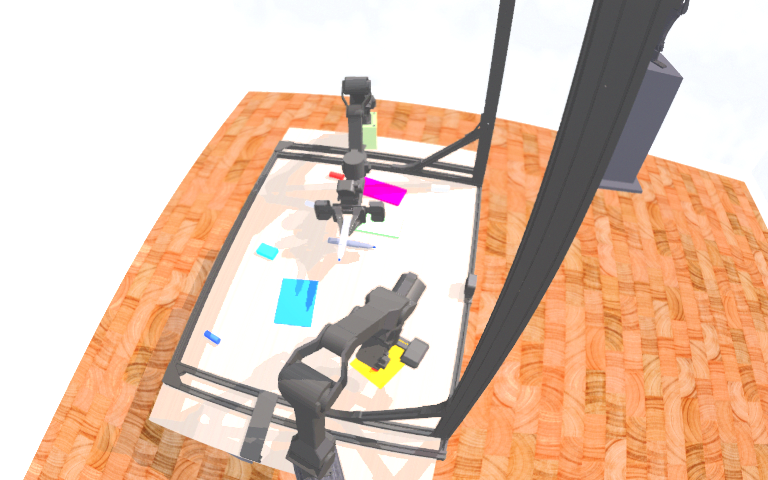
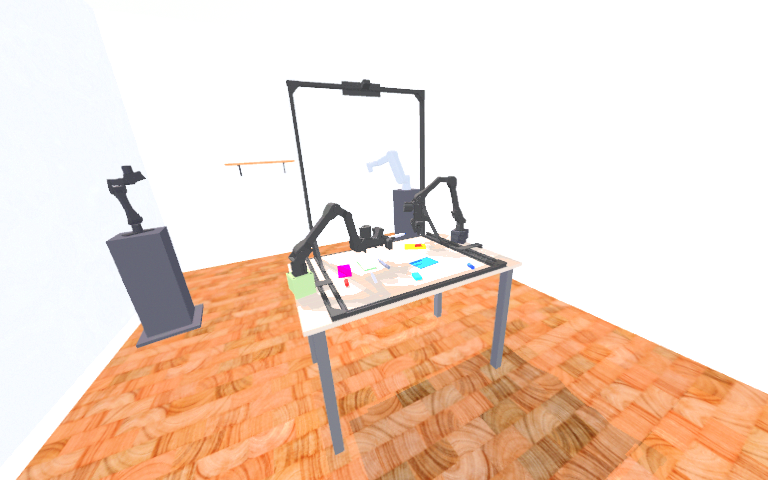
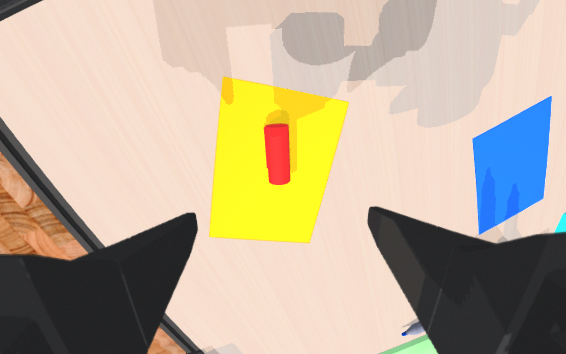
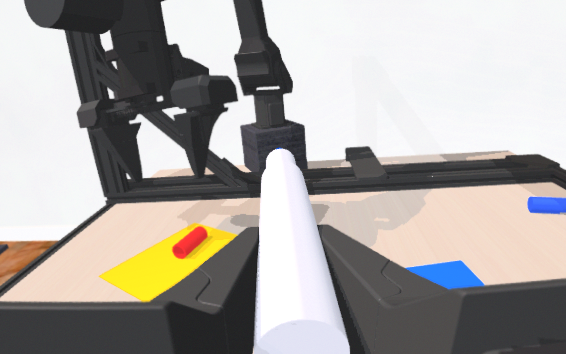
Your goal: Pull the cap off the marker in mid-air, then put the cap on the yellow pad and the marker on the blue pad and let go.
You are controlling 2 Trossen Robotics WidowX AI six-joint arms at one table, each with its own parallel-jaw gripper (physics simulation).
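Seen in the pictures: left gripper, fingertip midpoint: (image 2: 416,234) (image 3: 283,218) (image 4: 167,180); right gripper, fingertip midpoint: (image 1: 344,235) (image 2: 394,237) (image 4: 287,239); left arm's base, origin of the base link: (image 1: 315,463) (image 2: 459,229) (image 4: 271,124); right arm's base, origin of the base link: (image 2: 299,273).
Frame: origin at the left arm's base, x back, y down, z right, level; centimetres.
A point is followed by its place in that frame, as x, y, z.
The red cap (image 1: 374,369) {-23.1, 8.0, 19.1} (image 2: 417,245) {-25.9, 7.7, 20.7} (image 3: 278,155) {-24.6, 6.9, 20.7} (image 4: 190,242) {-26.0, 7.3, 20.9} lies on its side on the yellow pad (image 3: 240,210) {-26.2, 8.7, 27.3} (image 4: 135,275) {-27.7, 8.7, 27.6}, wholly inside the pad's edges. My left gripper (image 3: 283,218) {-24.8, -0.4, 22.0} (image 4: 167,180) {-24.8, -0.4, 22.0} is open and empty above the table, with the cap apart from its fingers. My right gripper (image 4: 287,239) {-54.8, -6.8, 19.7} is shut on the white marker (image 1: 343,240) {-52.2, -8.2, 18.9} (image 4: 290,250) {-57.5, -8.1, 20.6}. It holds the marker uncapped in the air, its small blue tip pointing away from the fingers. The blue pad (image 1: 291,314) {-44.2, 8.7, 1.3} (image 2: 424,262) {-47.6, 8.7, 3.1} (image 3: 520,160) {-47.1, 8.7, 1.9} (image 4: 450,275) {-44.0, 8.7, -1.1} lies flat on the table, with shadows across it.
A grey-blue marker (image 1: 356,243) {-62.2, 7.0, 23.8} and a thin green strip (image 1: 378,233) {-65.1, 8.2, 31.1} lie below the right gripper. A cyan block (image 1: 267,251) {-66.2, 7.3, -2.7}, a blue cylinder (image 1: 212,337) {-40.3, 6.6, -22.1}, a magenta pad (image 1: 385,191) {-81.3, 8.0, 37.6} and a red piece (image 1: 336,176) {-91.8, 7.2, 23.5} lie on the table. A dark frame rail (image 1: 232,243) {-73.1, 8.2, -14.4} borders it.
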